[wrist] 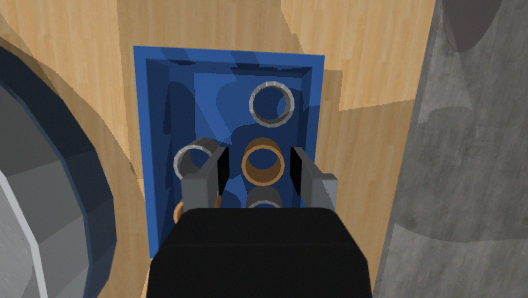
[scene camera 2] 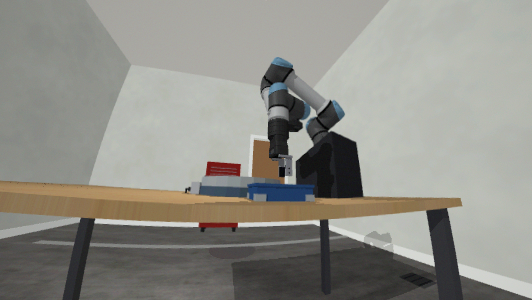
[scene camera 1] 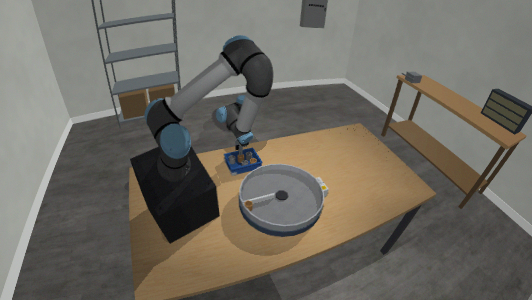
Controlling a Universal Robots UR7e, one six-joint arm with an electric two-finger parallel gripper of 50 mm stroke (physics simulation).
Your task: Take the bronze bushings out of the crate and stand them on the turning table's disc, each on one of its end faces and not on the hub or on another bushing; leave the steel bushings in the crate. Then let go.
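Pixels of known places: gripper, fingertip midpoint: [wrist: 259, 161] [scene camera 2: 285, 176] [scene camera 1: 239, 152]; arm's base at its link origin: [scene camera 2: 327, 148] [scene camera 1: 173, 165].
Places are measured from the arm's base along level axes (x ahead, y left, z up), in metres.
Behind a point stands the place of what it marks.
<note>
My gripper [scene camera 1: 240, 149] @(x 0.411, y 0.204, z -0.207 m) [scene camera 2: 285, 170] @(x 0.411, y 0.204, z -0.207 m) [wrist: 259, 161] @(x 0.411, y 0.204, z -0.207 m) is open and empty, just above the blue crate [scene camera 1: 244, 170] @(x 0.400, y 0.108, z -0.268 m) [scene camera 2: 281, 193] @(x 0.446, y 0.244, z -0.261 m) [wrist: 142, 150] @(x 0.403, y 0.105, z -0.234 m). In the wrist view its fingers appear on either side of an upright bronze bushing [scene camera 1: 240, 158] @(x 0.415, y 0.192, z -0.247 m) [wrist: 263, 177] @(x 0.441, y 0.206, z -0.254 m). A second bronze bushing [scene camera 1: 253, 161] @(x 0.480, y 0.150, z -0.261 m) [wrist: 178, 212] @(x 0.468, y 0.123, z -0.244 m) is partly hidden behind the gripper in the wrist view. Three steel bushings [scene camera 1: 231, 160] @(x 0.361, y 0.202, z -0.250 m) [wrist: 252, 104] @(x 0.371, y 0.200, z -0.241 m), [scene camera 1: 249, 155] @(x 0.473, y 0.189, z -0.242 m) [wrist: 264, 195] @(x 0.459, y 0.206, z -0.251 m), [scene camera 1: 245, 163] @(x 0.430, y 0.156, z -0.263 m) [wrist: 187, 166] @(x 0.428, y 0.131, z -0.262 m) stand in the crate. Another bronze bushing [scene camera 1: 249, 205] @(x 0.289, y -0.170, z -0.222 m) is on the turning table's disc [scene camera 1: 295, 210] @(x 0.474, y -0.292, z -0.231 m), near the wall and the white bar.
The turning table's raised wall [scene camera 1: 281, 229] @(x 0.353, y -0.358, z -0.228 m) [scene camera 2: 225, 190] @(x 0.575, y 0.004, z -0.259 m) [wrist: 102, 200] @(x 0.461, y 0.035, z -0.267 m) stands close beside the crate. A white bar [scene camera 1: 262, 198] @(x 0.359, y -0.170, z -0.206 m) runs from the wall towards the dark hub [scene camera 1: 281, 195] @(x 0.461, y -0.183, z -0.223 m). A small white box [scene camera 1: 322, 187] @(x 0.687, y -0.235, z -0.226 m) is at its outer side. The black robot pedestal [scene camera 1: 175, 200] @(x -0.041, y -0.142, z -0.061 m) [scene camera 2: 345, 167] @(x -0.007, y 0.109, z -0.130 m) stands nearby.
</note>
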